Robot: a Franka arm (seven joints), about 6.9 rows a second.
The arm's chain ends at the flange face. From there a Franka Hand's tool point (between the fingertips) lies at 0.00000 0.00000 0.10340 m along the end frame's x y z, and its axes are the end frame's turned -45 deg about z.
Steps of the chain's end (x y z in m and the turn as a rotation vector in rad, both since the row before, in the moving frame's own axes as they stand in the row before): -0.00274 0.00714 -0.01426 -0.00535 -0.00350 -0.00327; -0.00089 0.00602 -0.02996 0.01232 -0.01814 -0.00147; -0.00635 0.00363 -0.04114 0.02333 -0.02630 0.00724; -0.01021 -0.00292 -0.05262 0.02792 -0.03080 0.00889; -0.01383 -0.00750 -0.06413 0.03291 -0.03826 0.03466; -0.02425 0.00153 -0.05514 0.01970 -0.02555 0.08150; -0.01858 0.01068 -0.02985 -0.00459 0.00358 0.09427; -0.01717 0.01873 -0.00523 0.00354 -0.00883 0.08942
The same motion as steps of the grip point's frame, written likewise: -0.00763 0.00325 -0.01426 -0.00131 -0.00626 -0.00327; -0.00531 0.00140 -0.02998 0.02154 -0.00412 -0.00147; -0.00726 -0.00555 -0.04120 0.03509 -0.00210 0.00724; -0.00535 -0.01358 -0.05271 0.04152 -0.00204 0.00889; -0.00478 -0.02029 -0.06426 0.05032 -0.00378 0.03466; -0.01852 -0.01939 -0.05519 0.03200 -0.00414 0.08150; -0.02079 -0.00499 -0.02985 -0.00578 -0.00071 0.09427; -0.02573 0.00018 -0.00523 0.00875 -0.00374 0.08942
